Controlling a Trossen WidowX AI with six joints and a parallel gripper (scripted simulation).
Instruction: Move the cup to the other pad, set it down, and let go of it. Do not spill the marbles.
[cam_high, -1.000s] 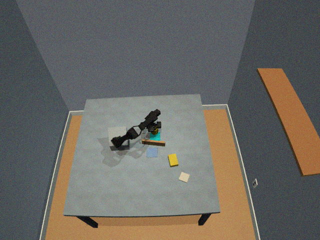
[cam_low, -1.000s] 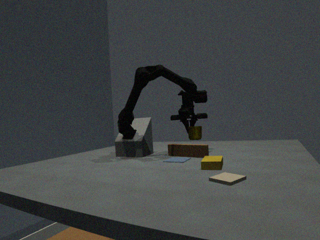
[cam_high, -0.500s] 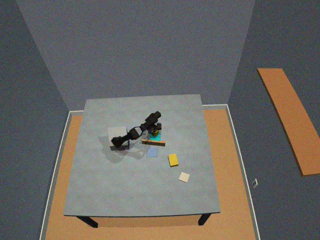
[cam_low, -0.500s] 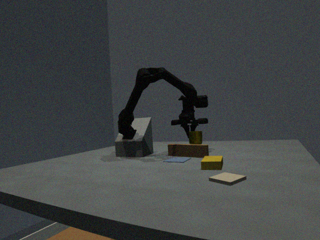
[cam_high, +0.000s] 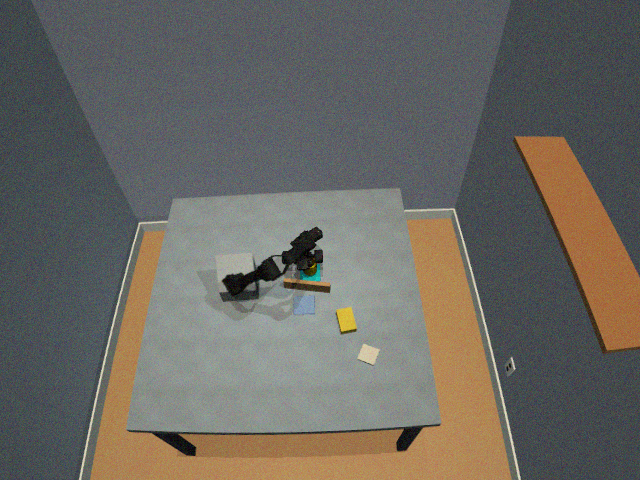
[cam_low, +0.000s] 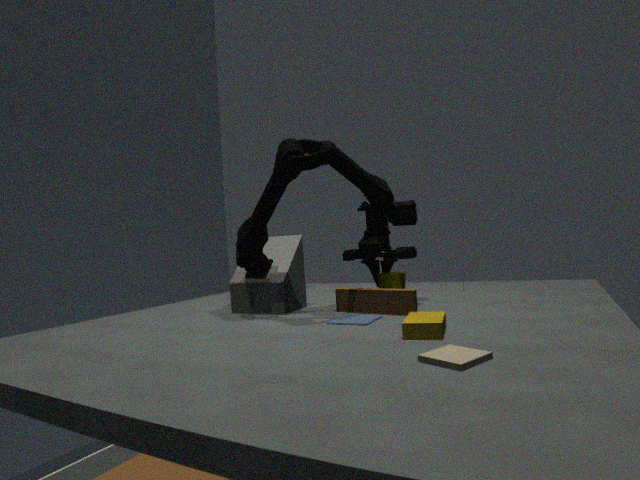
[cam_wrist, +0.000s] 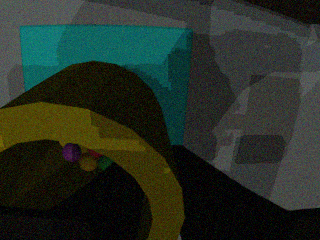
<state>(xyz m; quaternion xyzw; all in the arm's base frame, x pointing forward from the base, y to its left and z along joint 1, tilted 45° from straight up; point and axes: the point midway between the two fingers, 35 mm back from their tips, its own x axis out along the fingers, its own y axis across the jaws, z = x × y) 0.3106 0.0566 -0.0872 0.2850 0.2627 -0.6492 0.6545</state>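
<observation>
Now: gripper tip 3 cm short of the cyan pad and 6 cm above it. Round my gripper tip: yellow cup 2 cm ahead; then light blue pad 18 cm to the right, 6 cm below; then brown bar 1 cm ahead, 9 cm to the right, 3 cm below.
</observation>
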